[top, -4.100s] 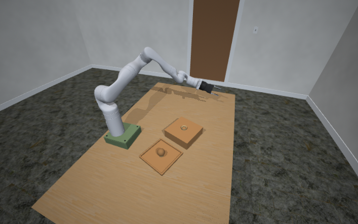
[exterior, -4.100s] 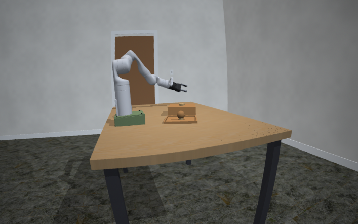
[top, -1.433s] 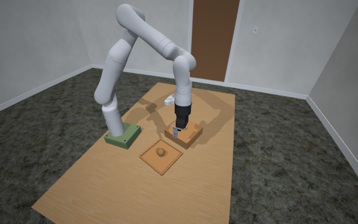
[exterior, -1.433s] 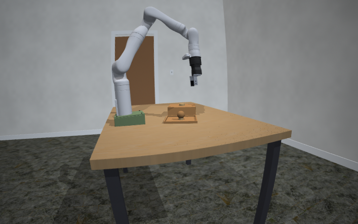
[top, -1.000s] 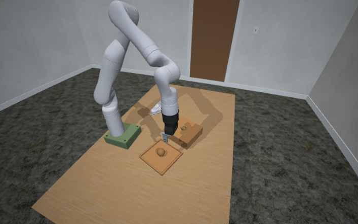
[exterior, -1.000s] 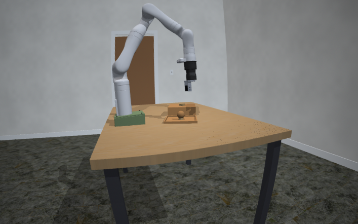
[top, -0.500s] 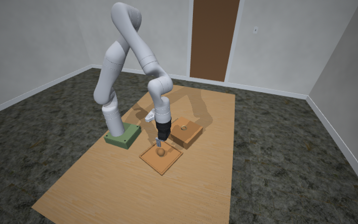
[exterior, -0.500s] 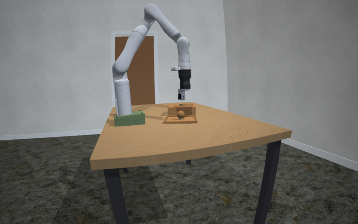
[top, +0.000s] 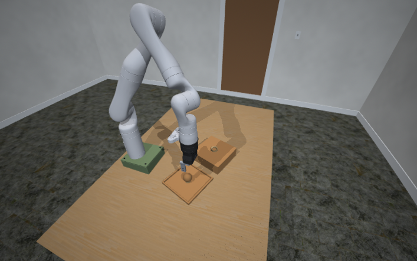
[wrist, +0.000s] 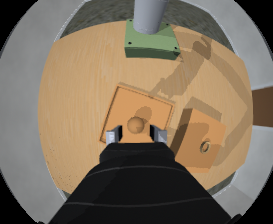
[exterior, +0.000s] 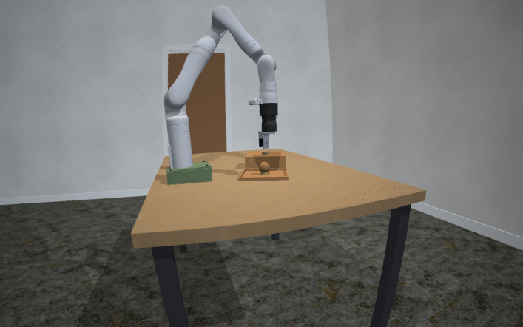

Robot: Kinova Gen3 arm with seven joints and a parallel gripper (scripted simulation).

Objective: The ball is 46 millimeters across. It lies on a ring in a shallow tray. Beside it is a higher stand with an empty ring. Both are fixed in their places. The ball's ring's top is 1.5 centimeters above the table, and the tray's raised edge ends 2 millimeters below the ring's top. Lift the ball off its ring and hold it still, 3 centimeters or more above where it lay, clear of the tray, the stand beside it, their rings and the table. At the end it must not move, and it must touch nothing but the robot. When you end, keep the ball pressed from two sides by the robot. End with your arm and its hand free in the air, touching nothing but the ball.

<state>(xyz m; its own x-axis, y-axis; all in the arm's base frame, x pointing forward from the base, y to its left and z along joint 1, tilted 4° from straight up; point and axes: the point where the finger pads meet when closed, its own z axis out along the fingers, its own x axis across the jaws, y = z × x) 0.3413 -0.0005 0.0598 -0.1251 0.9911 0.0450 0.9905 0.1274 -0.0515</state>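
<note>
Right now my hand is 10 cm above the ball. From my hand the other things lie so: tray: 13 cm below; then stand: 22 cm to the left, 8 cm below, 5 cm ahead.
</note>
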